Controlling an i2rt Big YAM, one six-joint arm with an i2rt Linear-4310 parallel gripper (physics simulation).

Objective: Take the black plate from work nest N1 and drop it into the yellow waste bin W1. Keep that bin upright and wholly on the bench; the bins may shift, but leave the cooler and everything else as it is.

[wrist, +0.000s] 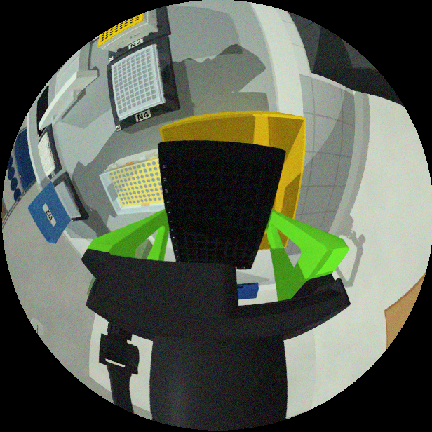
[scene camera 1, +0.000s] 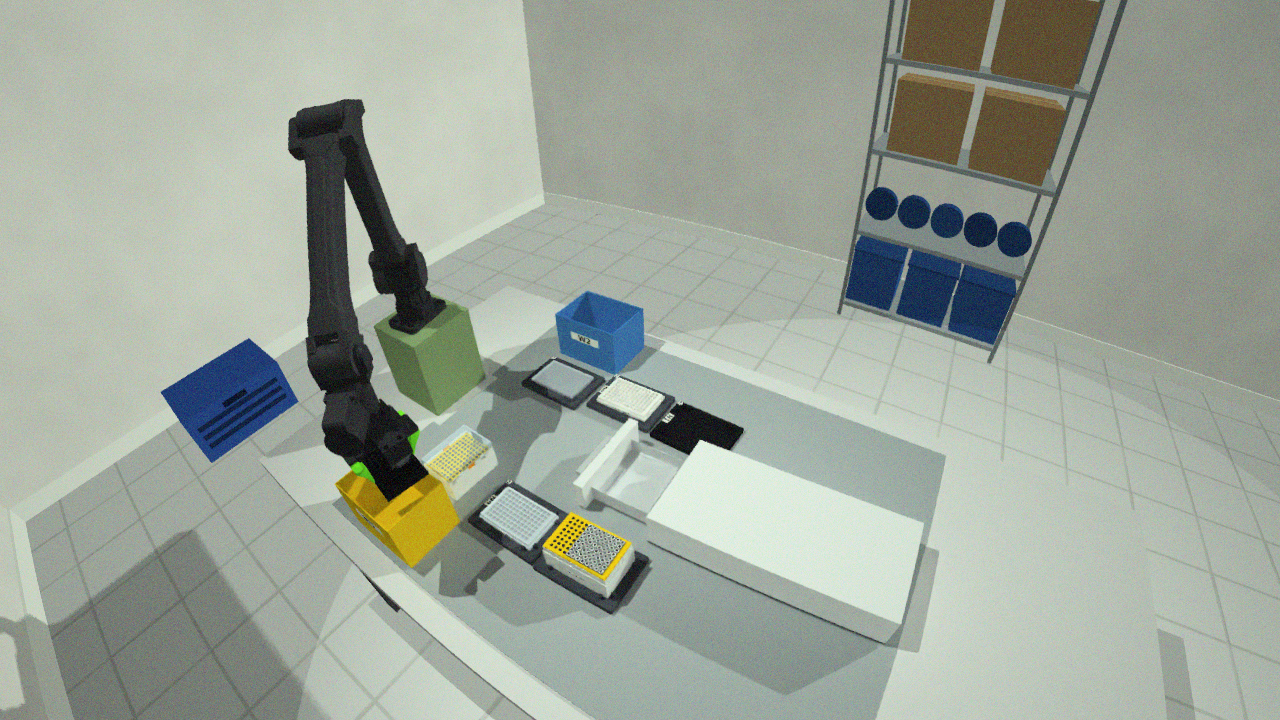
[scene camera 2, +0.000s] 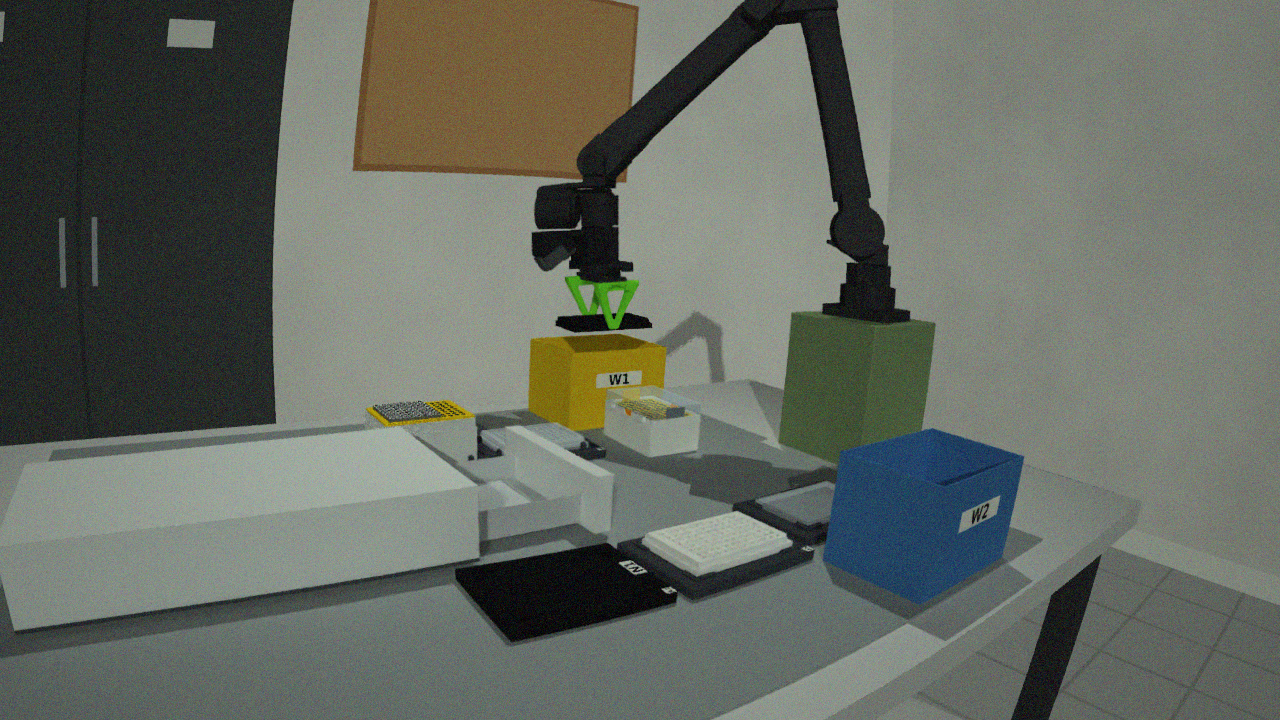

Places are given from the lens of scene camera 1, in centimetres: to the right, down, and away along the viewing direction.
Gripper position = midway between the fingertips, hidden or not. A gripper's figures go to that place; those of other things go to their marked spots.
my gripper [scene camera 1: 392, 466]: -44, 19, 85
black plate [scene camera 1: 391, 482]: -42, 21, 82
yellow waste bin W1 [scene camera 1: 410, 525]: -40, 29, 82
blue bin W2 [scene camera 1: 603, 332]: -8, -6, 121
The marked spots on the blue bin W2 and the yellow waste bin W1 are 61 cm apart.
